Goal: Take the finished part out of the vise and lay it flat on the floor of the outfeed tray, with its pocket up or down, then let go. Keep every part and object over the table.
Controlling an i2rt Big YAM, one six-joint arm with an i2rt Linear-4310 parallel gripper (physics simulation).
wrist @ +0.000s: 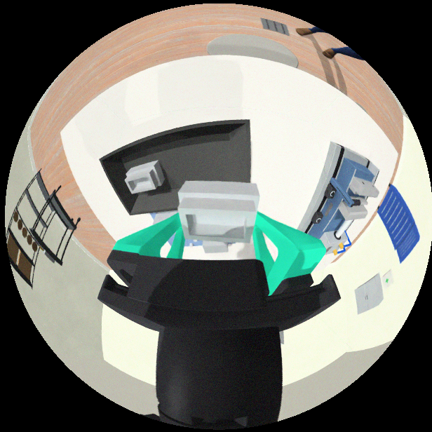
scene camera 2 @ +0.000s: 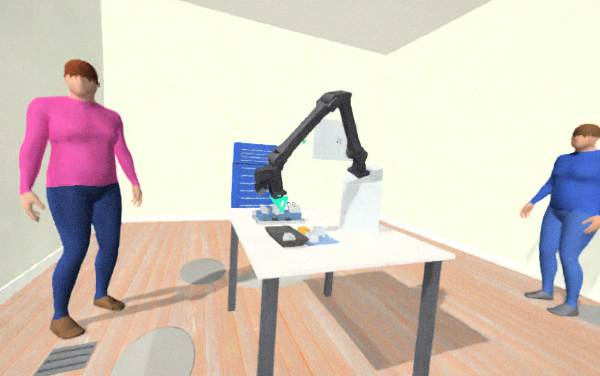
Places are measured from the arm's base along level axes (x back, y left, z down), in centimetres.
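Pixels of known places: gripper, fingertip midpoint: (scene camera 2: pixel 280 210); arm's base, origin of the base link: (scene camera 2: pixel 358 172).
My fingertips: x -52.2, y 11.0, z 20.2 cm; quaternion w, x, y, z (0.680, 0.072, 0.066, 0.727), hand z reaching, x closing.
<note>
For each thing: its middle in the pictures, then the offset to it from my fingertips. "spot": a spot on its surface instead. Level surfaces: height alone.
- black outfeed tray, surface spot: (scene camera 2: pixel 274 234) spot: dx -2.2, dy -0.5, dz +12.2 cm
- grey pocketed part, body centre: (scene camera 2: pixel 289 238) dx +0.6, dy +12.6, dz +10.3 cm
- blue vise, body centre: (scene camera 2: pixel 278 212) dx +10.0, dy -31.0, dz +8.3 cm
- orange block, body centre: (scene camera 2: pixel 303 231) dx +12.4, dy +2.4, dz +10.6 cm
- pale block, body centre: (scene camera 2: pixel 319 230) dx +21.3, dy +2.1, dz +10.6 cm
- blue mat, its level: dz +12.4 cm
- white table, its level: dz +13.2 cm
My gripper (scene camera 2: pixel 280 204) (wrist: pixel 218 215) has green fingers shut on a light grey part (wrist: pixel 218 192), the finished part, above the table. The part's rectangular pocket shows toward the wrist camera. In the wrist view, the black outfeed tray (scene camera 2: pixel 274 234) (wrist: pixel 210 150) lies beyond the part and to its left; the part overlaps the tray's near right edge in that view. Another grey pocketed part (scene camera 2: pixel 289 236) (wrist: pixel 145 177) lies in the tray's left end. The blue vise (scene camera 2: pixel 266 215) (wrist: pixel 352 171) stands on its base at the right of the wrist view. The part hides some of the tray.
An orange block (scene camera 2: pixel 303 230) and a pale block (scene camera 2: pixel 317 233) stand on a blue mat (scene camera 2: pixel 327 241) beside the tray. The white table (scene camera 2: pixel 350 257) (wrist: pixel 285 150) carries a white pedestal (scene camera 2: pixel 361 205) under the arm. A blue cabinet (scene camera 2: pixel 245 175) (wrist: pixel 400 222) stands behind. Two people stand beside the table.
</note>
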